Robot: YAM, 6 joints.
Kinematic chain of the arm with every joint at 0, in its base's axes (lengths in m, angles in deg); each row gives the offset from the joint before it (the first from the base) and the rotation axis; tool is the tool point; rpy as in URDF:
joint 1: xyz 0 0 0.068 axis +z
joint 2: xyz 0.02 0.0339 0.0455 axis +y
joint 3: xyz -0.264 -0.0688 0 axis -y
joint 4: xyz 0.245 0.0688 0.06 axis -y
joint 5: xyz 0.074 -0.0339 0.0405 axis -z
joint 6: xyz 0.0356 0 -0.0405 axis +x
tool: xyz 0 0 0 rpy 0 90 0
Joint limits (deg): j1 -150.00..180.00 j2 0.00..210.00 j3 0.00..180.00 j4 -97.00..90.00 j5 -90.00..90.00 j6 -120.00..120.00
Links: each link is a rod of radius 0.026 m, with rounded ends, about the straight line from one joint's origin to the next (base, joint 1, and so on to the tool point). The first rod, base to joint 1, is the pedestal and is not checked.
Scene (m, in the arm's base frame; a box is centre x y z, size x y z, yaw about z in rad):
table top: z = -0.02
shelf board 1: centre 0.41 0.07 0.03 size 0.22 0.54 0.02 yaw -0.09
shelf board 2: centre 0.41 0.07 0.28 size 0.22 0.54 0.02 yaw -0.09
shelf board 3: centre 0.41 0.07 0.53 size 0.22 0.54 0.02 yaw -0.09
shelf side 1: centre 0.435 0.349 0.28 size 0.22 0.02 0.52 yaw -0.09
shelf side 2: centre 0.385 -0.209 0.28 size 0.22 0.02 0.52 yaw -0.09
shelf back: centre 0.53 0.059 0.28 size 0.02 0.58 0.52 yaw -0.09
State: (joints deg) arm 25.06 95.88 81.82 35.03 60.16 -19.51
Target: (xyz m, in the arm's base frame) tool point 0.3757 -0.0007 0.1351
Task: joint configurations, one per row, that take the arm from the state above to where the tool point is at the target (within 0.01 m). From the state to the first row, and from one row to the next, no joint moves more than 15 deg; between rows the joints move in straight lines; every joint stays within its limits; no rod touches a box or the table.
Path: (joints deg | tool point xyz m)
1: 31.83 85.71 73.19 34.27 61.93 -19.51 | 0.3027 0.1509 0.4159
2: 38.60 75.54 64.57 33.51 63.69 -19.51 | 0.2457 0.1553 0.4158
3: 45.37 65.37 55.94 32.75 65.46 -19.51 | 0.1938 0.1502 0.4077
4: 35.32 68.07 42.00 28.99 68.48 -19.51 | 0.2270 0.1203 0.3091
5: 25.28 70.77 28.05 25.23 71.50 -19.51 | 0.2270 0.0699 0.2150
6: 15.23 73.47 14.11 21.47 74.52 -19.51 | 0.1897 0.0161 0.1351
7: 11.72 86.19 27.11 23.61 70.39 -19.51 | 0.2514 0.0179 0.1477
8: 8.21 98.91 40.11 25.75 66.26 -19.51 | 0.3146 0.0125 0.1477
9: 4.70 111.63 53.10 27.89 62.14 -19.51 | 0.3757 -0.0007 0.1351

